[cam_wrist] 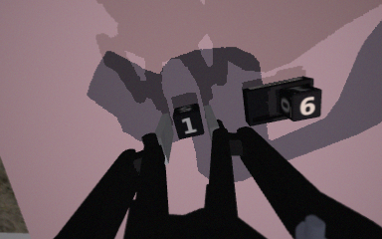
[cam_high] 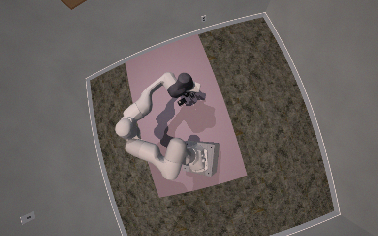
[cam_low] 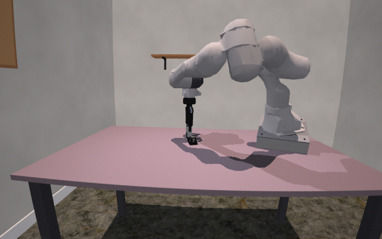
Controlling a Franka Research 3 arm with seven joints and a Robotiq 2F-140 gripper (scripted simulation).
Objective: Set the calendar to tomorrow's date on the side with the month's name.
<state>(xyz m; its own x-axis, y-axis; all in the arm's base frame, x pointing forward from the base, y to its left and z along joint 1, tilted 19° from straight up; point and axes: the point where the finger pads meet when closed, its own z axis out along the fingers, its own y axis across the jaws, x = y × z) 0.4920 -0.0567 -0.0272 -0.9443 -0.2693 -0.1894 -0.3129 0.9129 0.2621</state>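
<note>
The black digit cube is 3 cm below my hand. Round my hand: black calendar tray 10 cm to the left, 3 cm below, 3 cm behind.
</note>
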